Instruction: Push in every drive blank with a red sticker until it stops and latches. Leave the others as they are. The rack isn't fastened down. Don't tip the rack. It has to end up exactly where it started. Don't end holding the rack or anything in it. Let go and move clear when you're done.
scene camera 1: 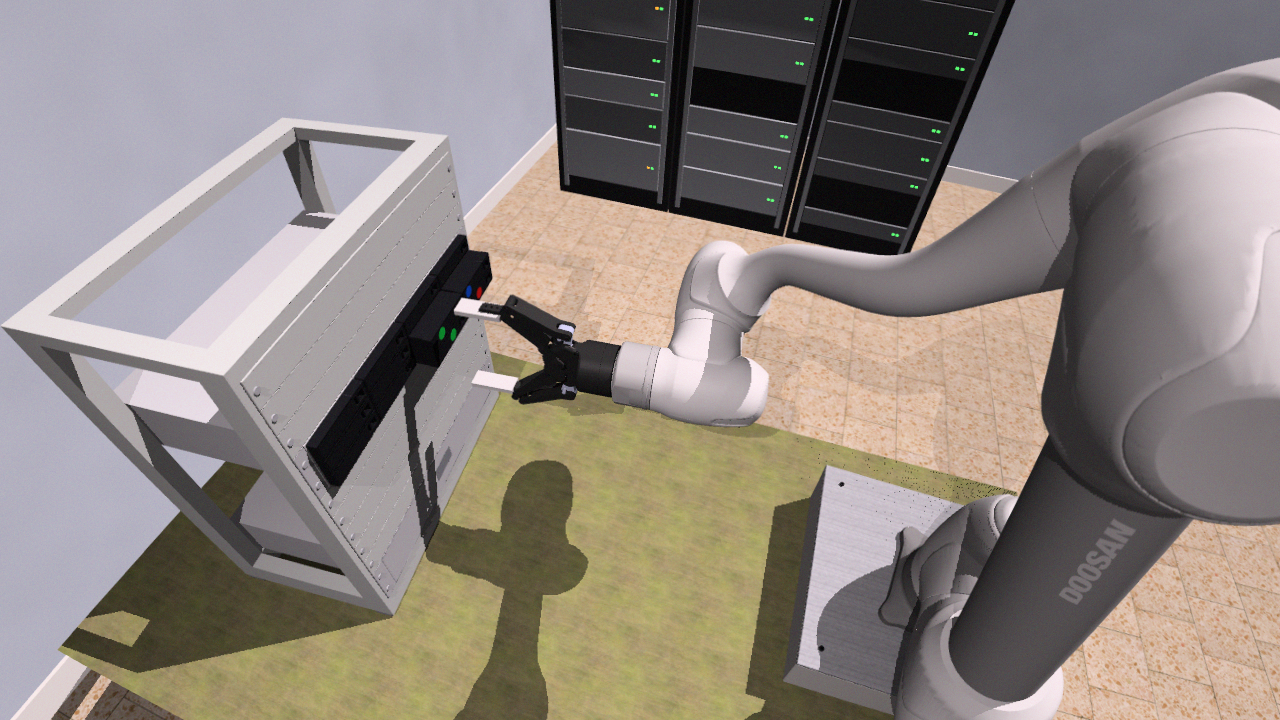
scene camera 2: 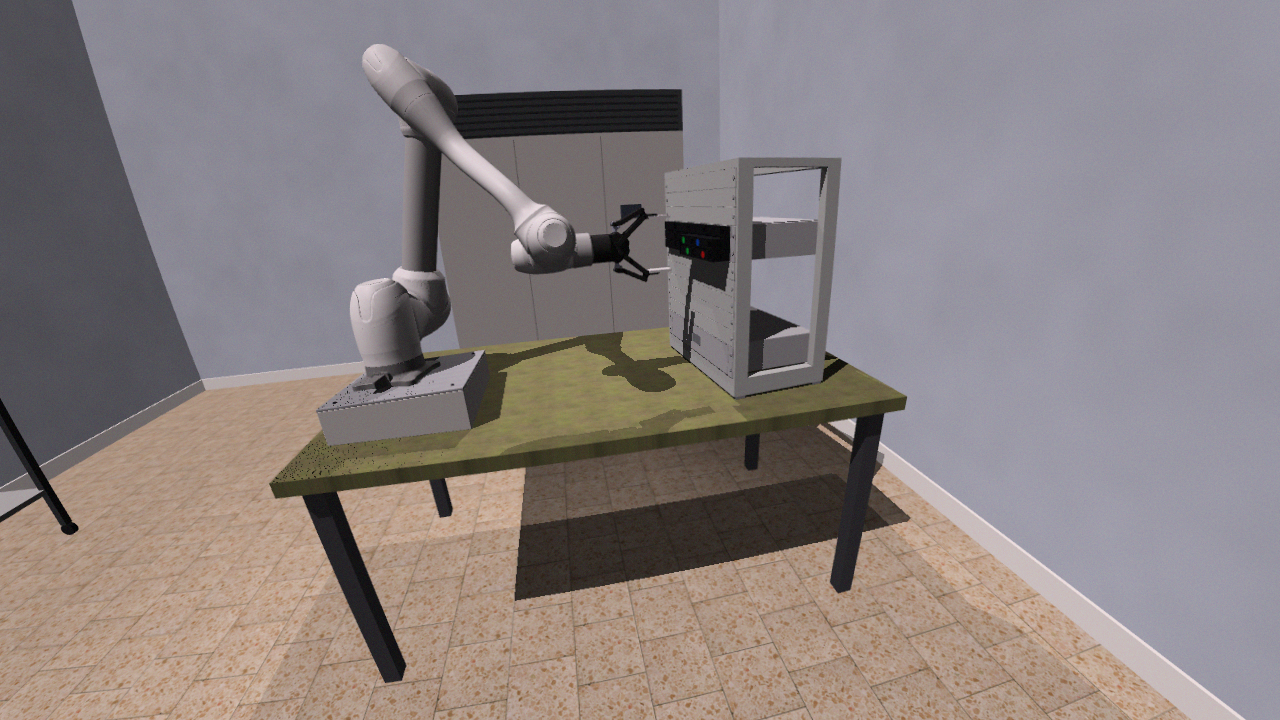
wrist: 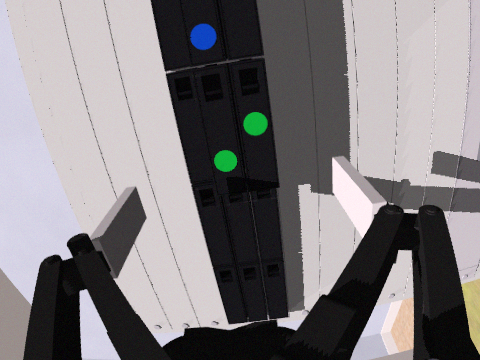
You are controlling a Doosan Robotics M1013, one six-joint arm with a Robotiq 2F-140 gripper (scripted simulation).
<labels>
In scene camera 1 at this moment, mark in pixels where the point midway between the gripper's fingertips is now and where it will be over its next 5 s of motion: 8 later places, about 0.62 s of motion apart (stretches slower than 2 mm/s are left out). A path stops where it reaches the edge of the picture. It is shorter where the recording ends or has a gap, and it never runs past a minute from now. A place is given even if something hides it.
My gripper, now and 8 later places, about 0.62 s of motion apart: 467, 344; 476, 329; 491, 301; 482, 298; 492, 297; 489, 293; 483, 292; 473, 290; 467, 289
</labels>
